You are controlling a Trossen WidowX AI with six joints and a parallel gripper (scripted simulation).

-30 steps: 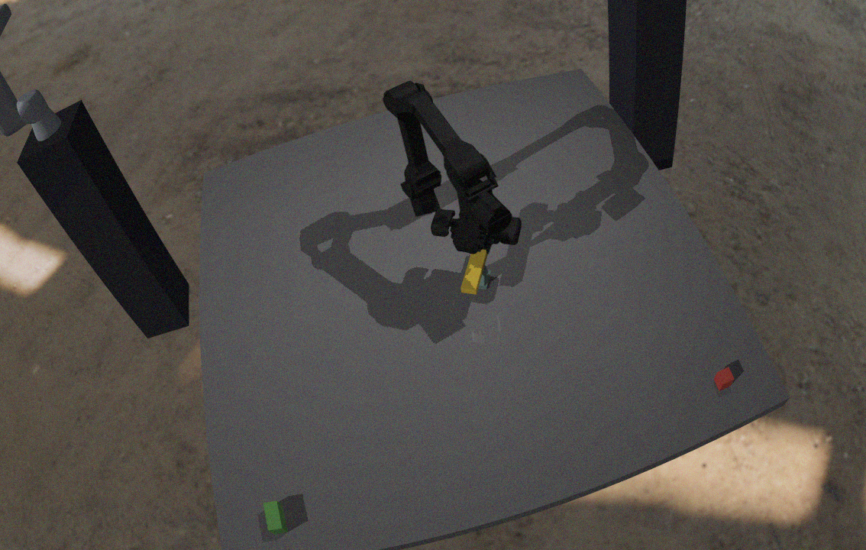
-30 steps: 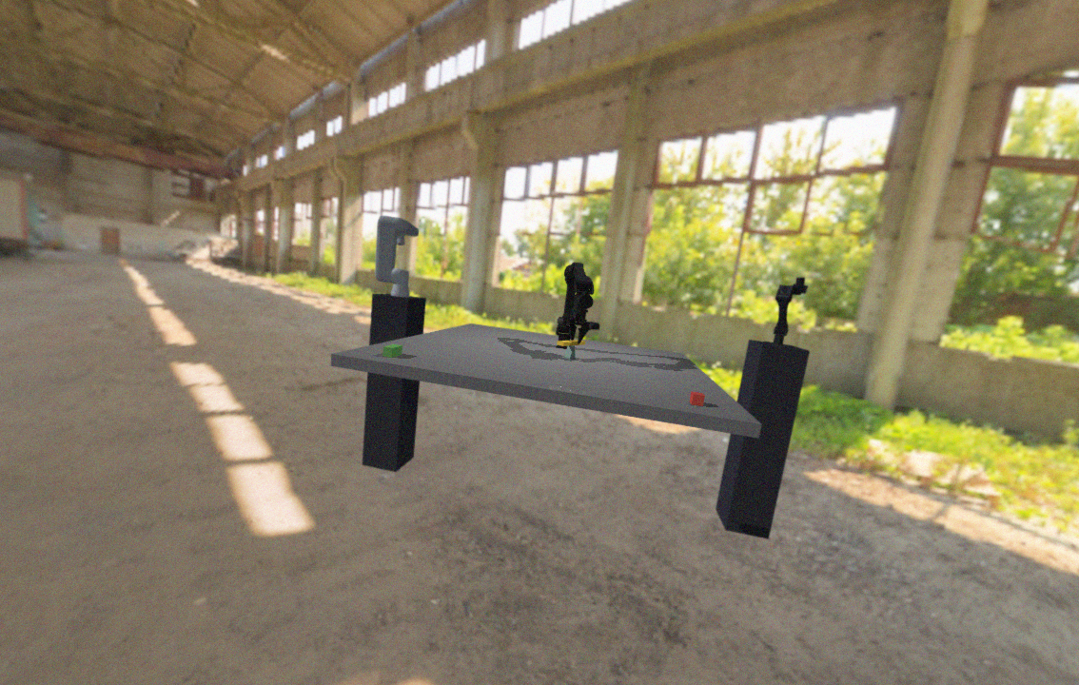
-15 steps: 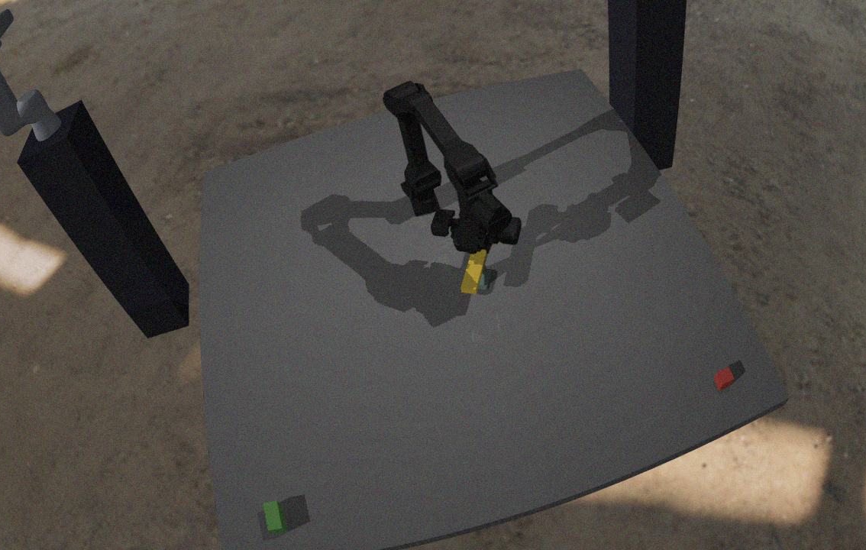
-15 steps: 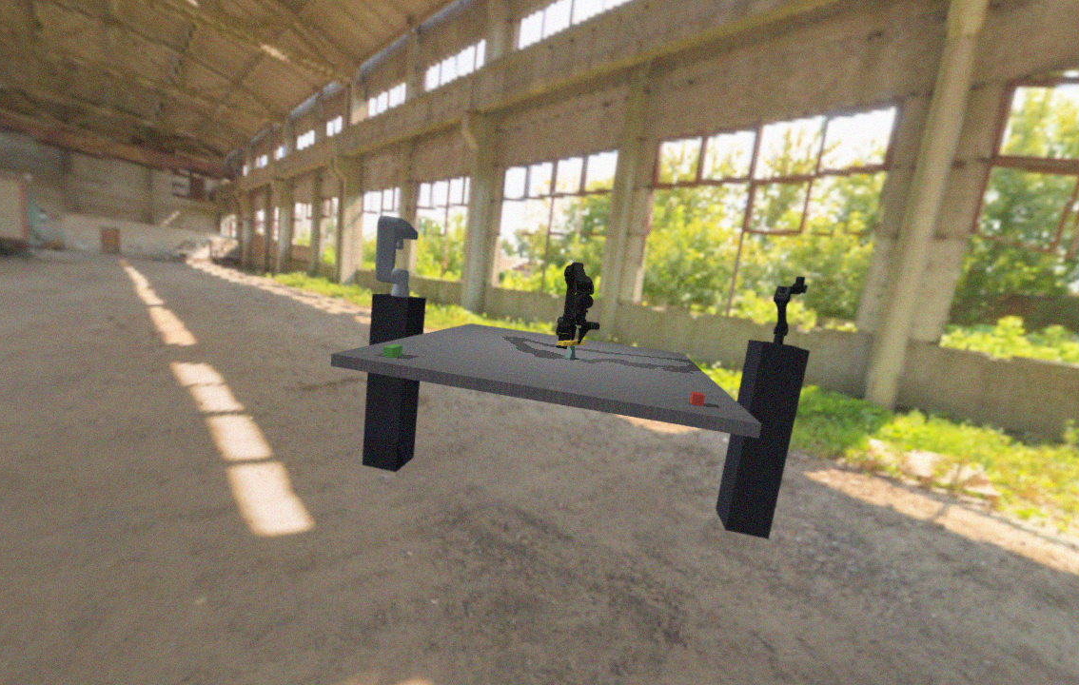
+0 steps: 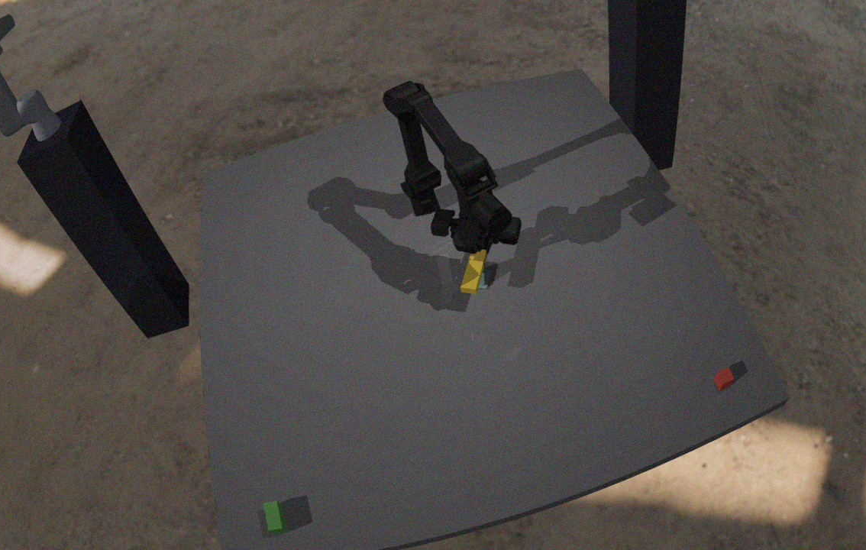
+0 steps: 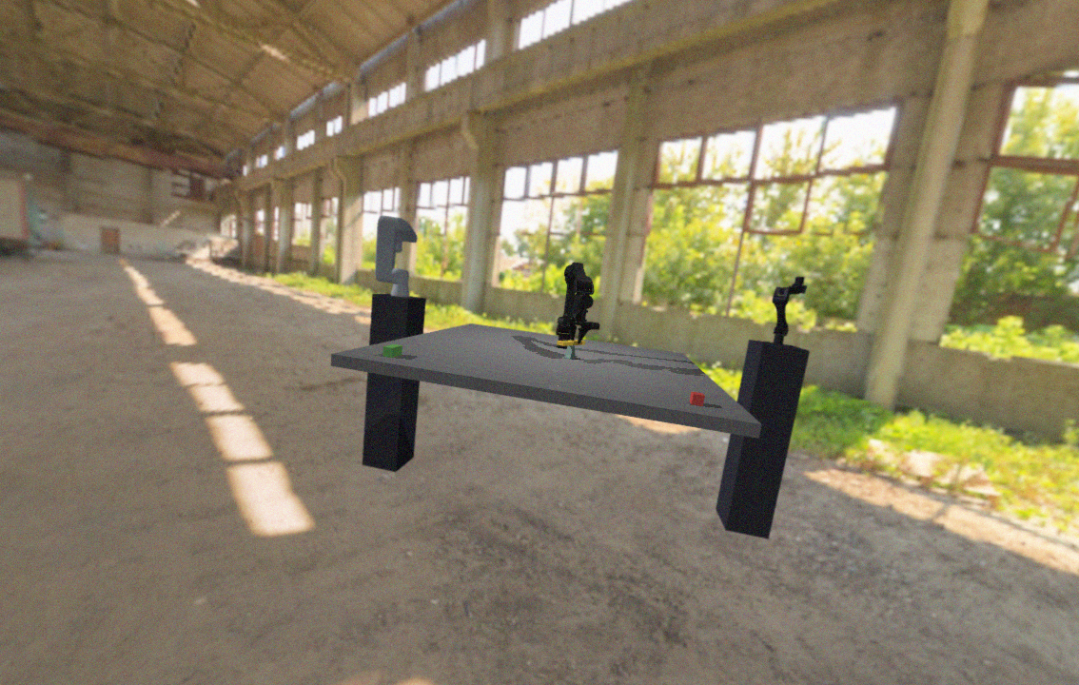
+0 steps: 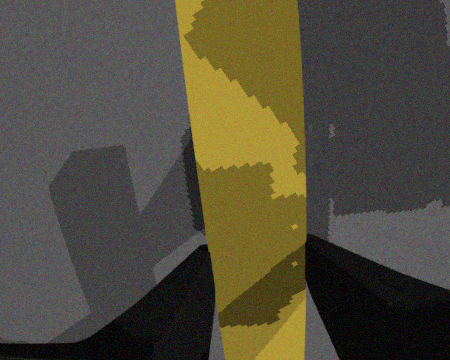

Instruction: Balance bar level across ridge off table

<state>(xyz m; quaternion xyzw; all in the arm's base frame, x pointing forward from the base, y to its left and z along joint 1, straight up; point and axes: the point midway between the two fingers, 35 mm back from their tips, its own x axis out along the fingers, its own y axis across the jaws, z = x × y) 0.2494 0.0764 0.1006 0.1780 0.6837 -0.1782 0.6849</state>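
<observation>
My gripper tip is now 2 cm short of the yellow bar and 1 cm to the left of it. The rest, counted from my gripper tip: red block 49 cm ahead, 42 cm to the left, 5 cm below; then green block 49 cm ahead, 58 cm to the right, 5 cm below.
</observation>
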